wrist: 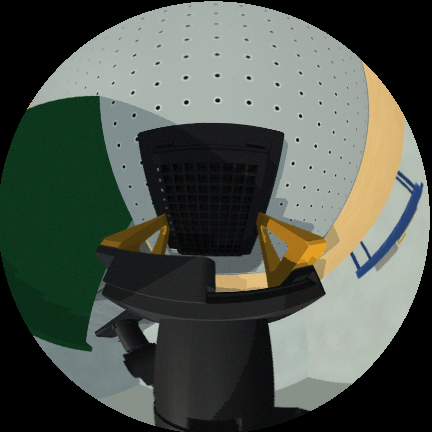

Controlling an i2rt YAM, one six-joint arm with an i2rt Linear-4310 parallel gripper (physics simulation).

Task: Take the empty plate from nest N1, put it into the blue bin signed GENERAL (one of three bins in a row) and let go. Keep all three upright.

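Frame: origin at the arm's base, x left, y back, z up, level; centimetres.
Where they show: gripper, between the fingertips: (213, 217); arm's base, origin of its link: (122, 320).
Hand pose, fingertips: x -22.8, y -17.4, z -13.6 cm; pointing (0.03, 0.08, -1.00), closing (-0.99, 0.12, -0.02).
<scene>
Things, the pixels of their top centre, and the offset from my fingertips. "spot": a spot on its surface instead. Level surfaces: height alone.
- black plate, centre of its top: (208, 219) dx +0.3, dy -0.9, dz +1.3 cm
- black nest, centre of its top: (209, 211) dx +0.3, dy -0.9, dz +0.2 cm
- grey perforated board, height of its surface: dz -1.3 cm
- large dark green surface, a spot on its surface: (55, 200) spot: dx +10.7, dy -8.4, dz +6.5 cm
A black plate (210, 192) with a grid of square wells shows in the middle of the wrist view. It appears to lie in a black nest (210, 133) with a wide rim. No N1 label is readable. My gripper (213, 217) is open, with nothing held between its orange fingers. In the view its two tips stand left and right of the near part of the plate; the height gap to it is hard to tell. The near end of the nest is partly hidden. The blue GENERAL bin cannot be made out.
A grey perforated board (232, 65) lies around the nest, with a light wooden border (385, 120) at the right. A large dark green surface (55, 200) fills the left. A blue frame (392, 237) shows at far right. A black jointed part (132, 337) shows at lower left.
</scene>
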